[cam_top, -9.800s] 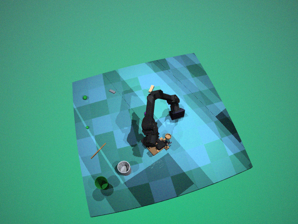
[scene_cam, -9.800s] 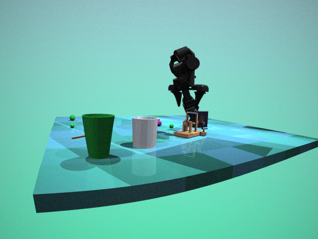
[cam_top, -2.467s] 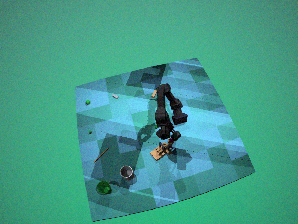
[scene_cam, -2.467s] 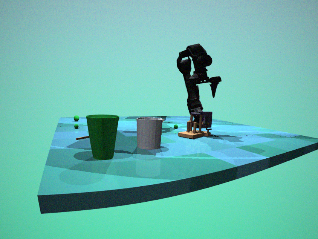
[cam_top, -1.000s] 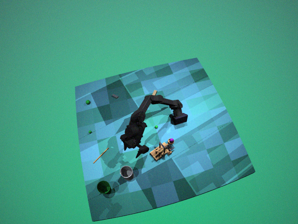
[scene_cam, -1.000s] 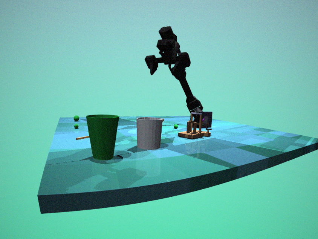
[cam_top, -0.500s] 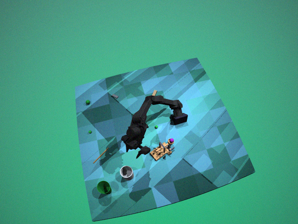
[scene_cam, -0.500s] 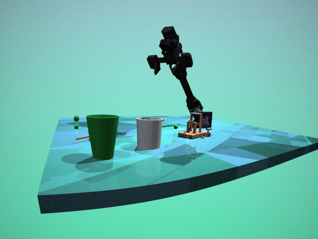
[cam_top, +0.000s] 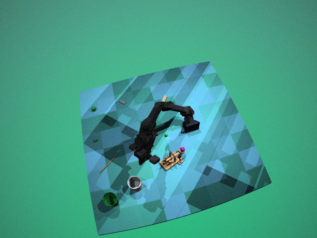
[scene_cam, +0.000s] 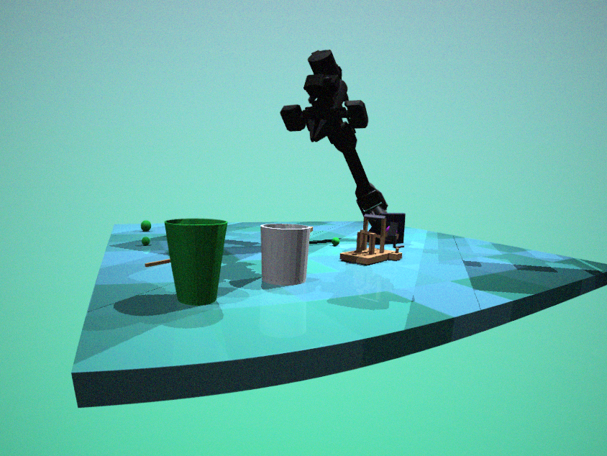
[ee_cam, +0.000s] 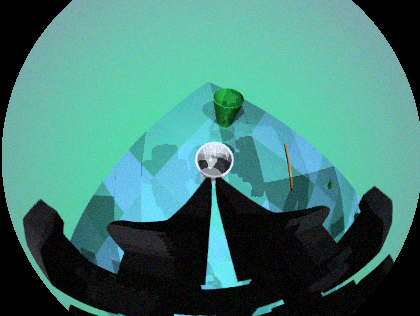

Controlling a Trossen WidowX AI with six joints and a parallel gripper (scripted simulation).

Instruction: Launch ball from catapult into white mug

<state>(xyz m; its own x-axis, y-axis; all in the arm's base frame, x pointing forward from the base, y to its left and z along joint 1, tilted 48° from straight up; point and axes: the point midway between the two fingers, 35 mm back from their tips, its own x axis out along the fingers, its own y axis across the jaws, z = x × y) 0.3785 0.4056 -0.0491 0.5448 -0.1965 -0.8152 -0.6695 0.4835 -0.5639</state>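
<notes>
My gripper tip is now 30 cm past the purple ball, 20 cm above it and 13 cm to the left of it. Also, from my gripper tip: white mug 24 cm below, 7 cm ahead, 5 cm to the left; then green cup 25 cm ahead, 24 cm below, 14 cm to the left; then wooden catapult 24 cm behind, 21 cm below, 9 cm to the right.
</notes>
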